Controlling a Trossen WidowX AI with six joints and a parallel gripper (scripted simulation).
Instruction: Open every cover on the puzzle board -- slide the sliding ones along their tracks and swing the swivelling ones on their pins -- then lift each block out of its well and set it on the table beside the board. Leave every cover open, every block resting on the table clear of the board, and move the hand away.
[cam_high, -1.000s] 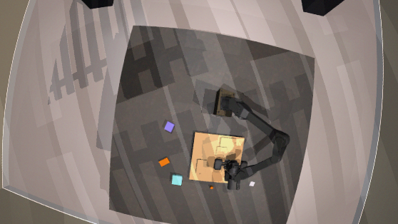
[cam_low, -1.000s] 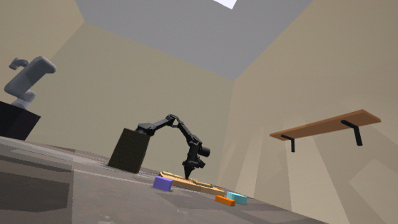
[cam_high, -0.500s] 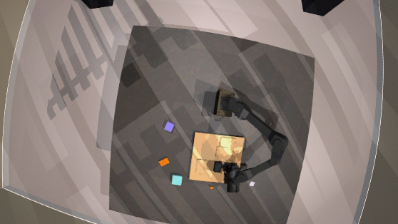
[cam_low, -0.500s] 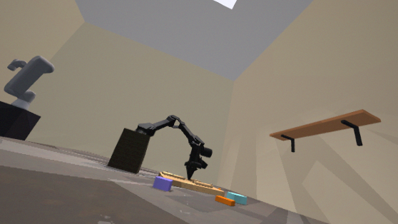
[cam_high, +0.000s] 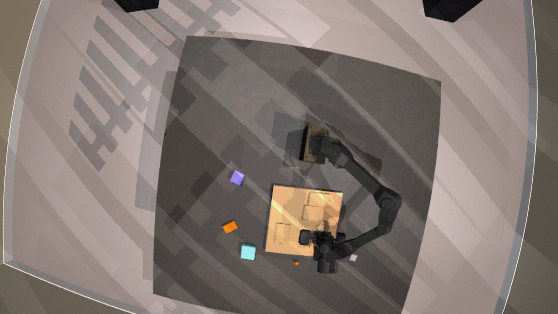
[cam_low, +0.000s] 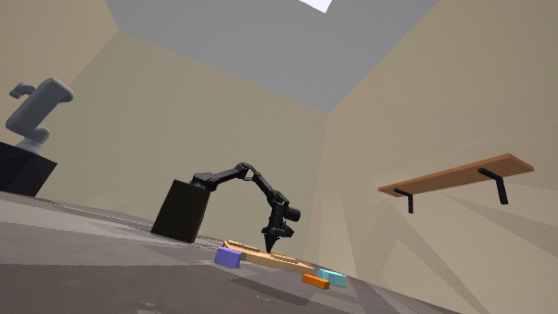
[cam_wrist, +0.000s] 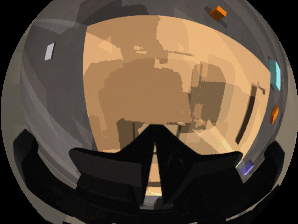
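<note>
The puzzle board is 6 cm behind my gripper tip and 7 cm to the right of it. Also, from my gripper tip: cyan block 9 cm ahead, 30 cm to the right, 1 cm below; small grey piece 13 cm ahead, 18 cm to the left, 2 cm below; tiny orange piece 14 cm ahead, 9 cm to the right, 1 cm below.
</note>
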